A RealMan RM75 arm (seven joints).
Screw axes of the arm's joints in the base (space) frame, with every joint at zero. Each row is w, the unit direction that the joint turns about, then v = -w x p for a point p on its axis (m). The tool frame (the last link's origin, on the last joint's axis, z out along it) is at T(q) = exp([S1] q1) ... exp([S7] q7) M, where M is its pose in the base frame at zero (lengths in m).
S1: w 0 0 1 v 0 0 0
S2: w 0 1 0 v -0.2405 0 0
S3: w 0 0 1 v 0 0 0
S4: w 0 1 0 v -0.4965 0 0
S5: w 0 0 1 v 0 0 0
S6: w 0 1 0 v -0.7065 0 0
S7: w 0 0 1 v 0 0 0
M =
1 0 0 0
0 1 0 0
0 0 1 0.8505
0 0 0 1
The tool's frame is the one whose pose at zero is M.
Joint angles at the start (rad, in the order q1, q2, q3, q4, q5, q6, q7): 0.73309, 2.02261, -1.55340, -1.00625, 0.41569, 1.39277, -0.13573
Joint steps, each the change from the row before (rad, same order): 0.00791, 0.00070, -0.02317, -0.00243, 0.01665, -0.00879, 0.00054; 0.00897, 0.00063, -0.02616, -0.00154, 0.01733, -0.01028, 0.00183; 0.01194, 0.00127, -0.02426, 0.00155, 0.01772, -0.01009, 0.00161; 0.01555, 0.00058, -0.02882, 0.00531, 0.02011, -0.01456, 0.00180; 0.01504, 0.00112, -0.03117, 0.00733, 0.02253, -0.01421, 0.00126; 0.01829, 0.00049, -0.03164, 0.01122, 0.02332, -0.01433, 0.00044; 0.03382, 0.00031, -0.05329, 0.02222, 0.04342, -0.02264, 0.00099; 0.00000, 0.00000, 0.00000, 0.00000, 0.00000, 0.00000, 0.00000; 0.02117, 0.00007, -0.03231, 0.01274, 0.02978, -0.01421, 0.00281
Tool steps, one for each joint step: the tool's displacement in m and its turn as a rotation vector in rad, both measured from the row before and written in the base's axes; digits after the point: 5 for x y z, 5 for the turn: -0.00582, 0.00043, -0.00458, -0.01231, 0.00586, 0.02187; -0.00607, 0.00027, -0.00505, -0.01307, 0.00506, 0.02292; -0.00648, 0.00038, -0.00528, -0.01373, 0.00589, 0.02181; -0.00707, 0.00072, -0.00597, -0.01485, 0.00499, 0.02562; -0.00645, -0.00034, -0.00667, -0.01843, 0.00482, 0.02314; -0.00635, -0.00020, -0.00655, -0.01960, 0.00269, 0.02286; -0.01046, -0.00085, -0.01080, -0.03435, 0.00432, 0.03426; 0.00000, 0.00000, 0.00000, 0.00000, 0.00000, 0.00000; -0.00667, -0.00081, -0.00648, -0.01937, 0.00545, 0.01814
